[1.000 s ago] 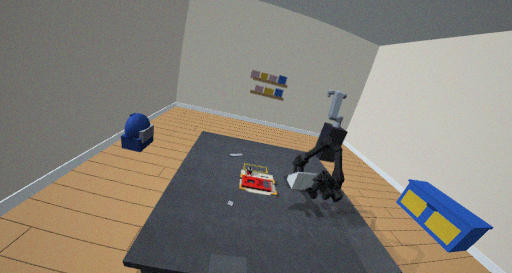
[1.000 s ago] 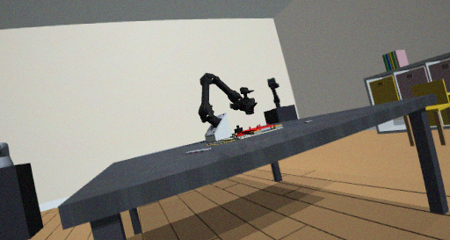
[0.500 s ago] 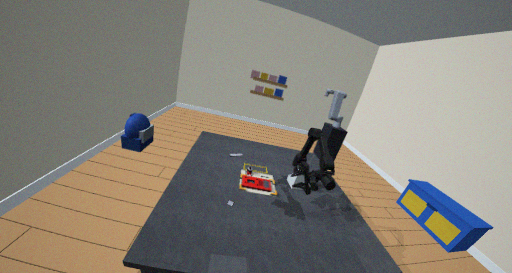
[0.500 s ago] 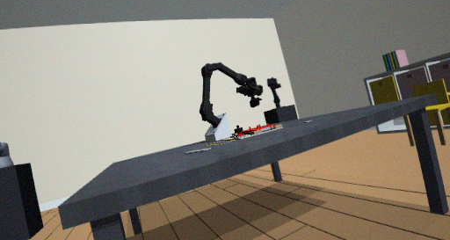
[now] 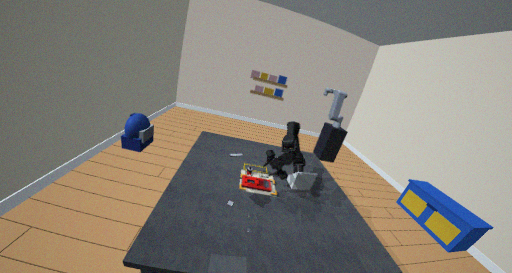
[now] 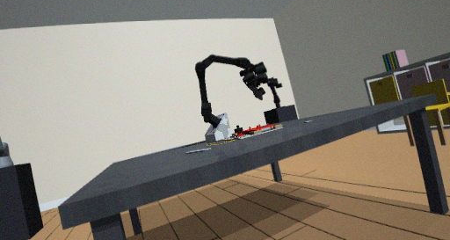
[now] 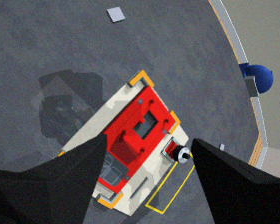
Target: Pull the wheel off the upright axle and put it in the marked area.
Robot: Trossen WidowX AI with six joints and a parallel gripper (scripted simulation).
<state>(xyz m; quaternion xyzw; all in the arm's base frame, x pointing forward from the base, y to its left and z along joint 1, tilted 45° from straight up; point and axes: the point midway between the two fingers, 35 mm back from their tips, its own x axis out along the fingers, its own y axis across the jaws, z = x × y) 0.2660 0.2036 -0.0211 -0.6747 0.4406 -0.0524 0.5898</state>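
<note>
The grey wheel lies 6 cm ahead of my gripper tip, 19 cm to the right of it and 14 cm below it. From my gripper tip the other things lie so: upright axle: 7 cm ahead, 19 cm to the right, 14 cm below.
</note>
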